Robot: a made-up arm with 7 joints. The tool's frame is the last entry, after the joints. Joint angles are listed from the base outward. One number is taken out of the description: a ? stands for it. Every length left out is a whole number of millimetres.
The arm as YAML. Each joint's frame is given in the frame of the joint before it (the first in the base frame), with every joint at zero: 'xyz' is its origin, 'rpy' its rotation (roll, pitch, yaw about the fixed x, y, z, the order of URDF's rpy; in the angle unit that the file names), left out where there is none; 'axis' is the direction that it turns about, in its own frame. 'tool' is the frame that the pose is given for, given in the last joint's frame.
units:
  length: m
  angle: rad
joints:
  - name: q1
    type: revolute
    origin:
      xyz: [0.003, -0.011, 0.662]
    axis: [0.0, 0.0, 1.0]
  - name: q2
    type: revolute
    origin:
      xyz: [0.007, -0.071, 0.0]
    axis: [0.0, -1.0, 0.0]
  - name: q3
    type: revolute
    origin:
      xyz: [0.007, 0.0, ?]
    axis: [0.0, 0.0, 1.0]
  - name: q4
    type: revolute
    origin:
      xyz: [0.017, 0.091, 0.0]
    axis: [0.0, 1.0, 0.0]
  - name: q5
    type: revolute
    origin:
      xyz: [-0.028, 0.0, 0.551]
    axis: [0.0, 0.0, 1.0]
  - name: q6
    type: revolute
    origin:
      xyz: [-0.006, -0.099, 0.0]
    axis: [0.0, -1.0, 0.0]
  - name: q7
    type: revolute
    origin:
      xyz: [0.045, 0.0, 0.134]
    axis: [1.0, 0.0, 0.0]
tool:
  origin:
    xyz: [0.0, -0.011, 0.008]
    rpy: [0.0, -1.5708, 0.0]
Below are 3 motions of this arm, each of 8 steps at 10 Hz.
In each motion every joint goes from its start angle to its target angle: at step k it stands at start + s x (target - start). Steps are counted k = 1, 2, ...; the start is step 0. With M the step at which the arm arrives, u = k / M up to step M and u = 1 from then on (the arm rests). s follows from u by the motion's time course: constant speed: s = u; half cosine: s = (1 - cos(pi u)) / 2; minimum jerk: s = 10 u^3 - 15 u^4 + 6 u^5.
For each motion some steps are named. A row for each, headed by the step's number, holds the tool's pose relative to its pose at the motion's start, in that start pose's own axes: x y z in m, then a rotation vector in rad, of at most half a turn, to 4 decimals.
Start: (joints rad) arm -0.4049 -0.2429 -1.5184 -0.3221 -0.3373 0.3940 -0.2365
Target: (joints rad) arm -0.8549 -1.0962 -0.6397 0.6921 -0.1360 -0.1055 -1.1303
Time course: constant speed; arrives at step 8
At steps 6, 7, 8:
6: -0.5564 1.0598 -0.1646 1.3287 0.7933 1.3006
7: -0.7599 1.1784 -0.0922 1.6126 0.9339 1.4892
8: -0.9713 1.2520 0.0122 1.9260 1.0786 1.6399

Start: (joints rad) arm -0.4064 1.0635 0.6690 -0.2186 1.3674 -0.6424 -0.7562
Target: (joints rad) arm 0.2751 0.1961 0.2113 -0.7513 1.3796 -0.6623 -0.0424
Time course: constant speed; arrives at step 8
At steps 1, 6, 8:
1: -0.0962 0.0246 0.1177 -0.0995 -0.0668 -0.1142
6: -0.6632 0.1591 0.3797 -0.3318 -0.4565 -0.7252
8: -0.8685 0.1773 0.3402 -0.2958 -0.6052 -0.9599

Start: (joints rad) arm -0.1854 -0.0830 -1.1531 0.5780 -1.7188 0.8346 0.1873
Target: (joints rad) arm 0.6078 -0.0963 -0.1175 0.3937 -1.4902 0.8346 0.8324
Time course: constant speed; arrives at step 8
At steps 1, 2, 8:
1: 0.0309 -0.0702 0.0608 0.1372 -0.0936 -0.2732
2: 0.0426 -0.1477 0.1121 0.2874 -0.1739 -0.5437
8: -0.1638 -0.5181 0.1524 1.5279 -0.3431 -1.9799

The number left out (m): 0.593
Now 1 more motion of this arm.
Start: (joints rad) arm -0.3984 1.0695 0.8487 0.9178 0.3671 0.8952 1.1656
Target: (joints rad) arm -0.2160 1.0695 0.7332 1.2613 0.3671 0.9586 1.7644
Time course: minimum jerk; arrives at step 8
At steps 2, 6, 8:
2: 0.0114 -0.0147 0.0005 -0.0142 -0.0036 -0.0779
6: 0.0883 -0.1407 0.0082 -0.1197 -0.0501 -0.6805
8: 0.0966 -0.1587 0.0095 -0.1332 -0.0587 -0.7596

